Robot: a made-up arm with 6 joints.
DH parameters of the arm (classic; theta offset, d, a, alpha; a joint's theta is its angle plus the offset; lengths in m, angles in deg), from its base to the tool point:
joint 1: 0 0.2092 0 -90
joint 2: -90 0 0.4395 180
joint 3: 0 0 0 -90
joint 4: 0 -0.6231 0 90
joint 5: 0 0.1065 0 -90
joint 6: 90 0 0 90
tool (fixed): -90 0 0 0
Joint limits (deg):
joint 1: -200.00..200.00
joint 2: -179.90..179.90
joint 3: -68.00..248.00
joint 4: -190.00..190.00
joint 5: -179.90..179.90
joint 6: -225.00..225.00
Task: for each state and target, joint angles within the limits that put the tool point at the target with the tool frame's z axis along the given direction. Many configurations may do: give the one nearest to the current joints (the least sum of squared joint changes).
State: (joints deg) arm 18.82 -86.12 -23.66 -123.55 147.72 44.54
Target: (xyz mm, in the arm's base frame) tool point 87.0 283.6 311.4 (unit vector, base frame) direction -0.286 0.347 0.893
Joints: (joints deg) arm 61.04 -42.93 -55.40 -125.09 177.91 30.16
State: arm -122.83 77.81 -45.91 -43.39 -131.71 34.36
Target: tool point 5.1 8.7 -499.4 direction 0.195 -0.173 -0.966
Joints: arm -124.72 119.16 0.32 -89.59 -107.07 29.66
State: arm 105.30 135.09 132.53 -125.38 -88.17 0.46
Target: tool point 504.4 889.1 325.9 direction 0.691 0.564 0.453
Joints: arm 57.32 102.81 131.00 -121.40 -76.14 8.24
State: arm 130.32 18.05 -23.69 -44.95 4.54 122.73
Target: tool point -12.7 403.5 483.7 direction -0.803 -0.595 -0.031
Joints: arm 103.63 -30.46 -33.91 -39.01 -31.86 137.06
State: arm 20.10 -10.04 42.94 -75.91 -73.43 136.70
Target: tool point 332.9 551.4 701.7 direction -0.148 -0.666 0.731
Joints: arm 56.09 1.85 15.97 -107.13 -87.82 115.99
